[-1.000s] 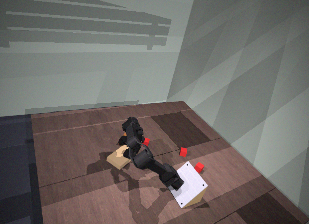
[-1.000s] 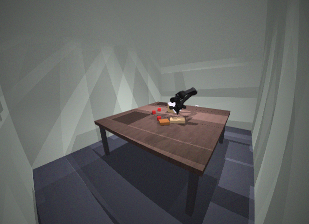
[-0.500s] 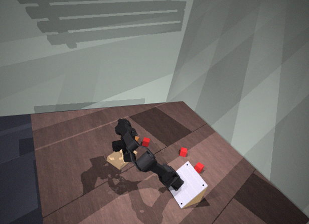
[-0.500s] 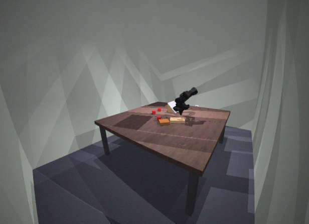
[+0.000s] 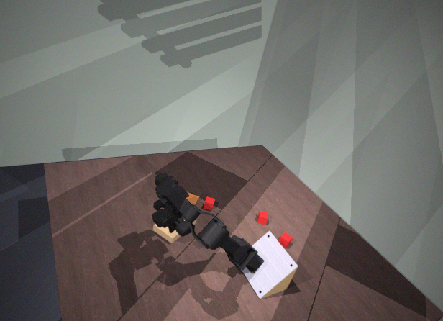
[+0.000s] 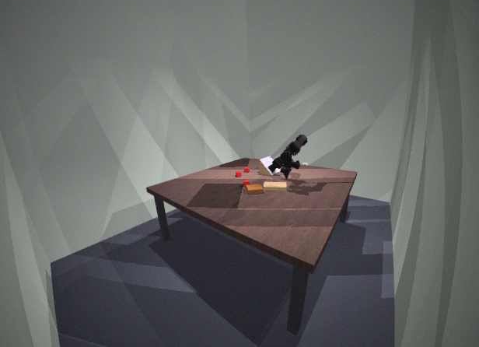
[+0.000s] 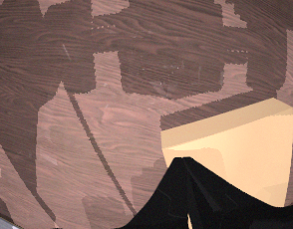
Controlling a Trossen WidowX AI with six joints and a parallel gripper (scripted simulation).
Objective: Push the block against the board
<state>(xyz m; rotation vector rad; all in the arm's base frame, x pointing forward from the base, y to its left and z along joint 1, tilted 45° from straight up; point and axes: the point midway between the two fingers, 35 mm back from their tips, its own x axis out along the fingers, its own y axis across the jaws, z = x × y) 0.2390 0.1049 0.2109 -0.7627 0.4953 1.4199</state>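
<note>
My gripper tip is 70 mm short of the pale board, 60 mm to the left of it and 40 mm above it. From my gripper tip the other things lie so: square block 180 mm ahead, 170 mm to the right, 40 mm below.
</note>
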